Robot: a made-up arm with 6 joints.
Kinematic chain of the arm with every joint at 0, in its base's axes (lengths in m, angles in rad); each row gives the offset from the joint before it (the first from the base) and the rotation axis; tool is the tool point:
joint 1: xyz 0 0 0.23 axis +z
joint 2: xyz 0 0 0 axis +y
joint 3: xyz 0 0 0.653 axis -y
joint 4: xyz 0 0 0 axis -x
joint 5: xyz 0.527 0 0 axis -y
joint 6: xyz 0 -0.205 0 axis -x
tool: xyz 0 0 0
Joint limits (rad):
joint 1: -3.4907..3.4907
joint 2: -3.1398..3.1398
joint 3: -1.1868..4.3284
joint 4: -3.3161..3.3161
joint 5: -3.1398..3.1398
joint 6: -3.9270..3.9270
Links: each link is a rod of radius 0.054 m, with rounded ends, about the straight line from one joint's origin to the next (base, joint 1, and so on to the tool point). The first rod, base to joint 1, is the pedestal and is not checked.
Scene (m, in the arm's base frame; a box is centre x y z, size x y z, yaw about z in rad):
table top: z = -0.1
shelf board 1: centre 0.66 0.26 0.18 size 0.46 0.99 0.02 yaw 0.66
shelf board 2: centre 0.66 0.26 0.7 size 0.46 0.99 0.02 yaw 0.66
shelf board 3: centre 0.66 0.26 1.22 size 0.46 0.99 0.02 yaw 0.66
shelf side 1: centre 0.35 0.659 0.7 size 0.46 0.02 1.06 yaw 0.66
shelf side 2: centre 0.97 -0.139 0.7 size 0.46 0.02 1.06 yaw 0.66
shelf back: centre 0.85 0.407 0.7 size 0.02 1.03 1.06 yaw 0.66
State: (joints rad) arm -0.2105 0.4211 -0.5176 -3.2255 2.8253 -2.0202
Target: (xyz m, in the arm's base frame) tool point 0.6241 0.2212 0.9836
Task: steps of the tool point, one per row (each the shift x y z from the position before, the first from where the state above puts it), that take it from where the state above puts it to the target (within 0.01 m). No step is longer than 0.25 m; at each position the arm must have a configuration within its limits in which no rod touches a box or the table.
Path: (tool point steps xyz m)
1: -0.0965 -0.1047 0.0033
2: -0.1087 -0.0544 -0.0033
3: 0.0582 -0.0123 0.1628
4: -0.0073 0.0386 0.2041
5: -0.0940 0.0836 0.2058
6: 0.1320 0.0602 0.0189
7: 0.1186 0.1342 -0.0189

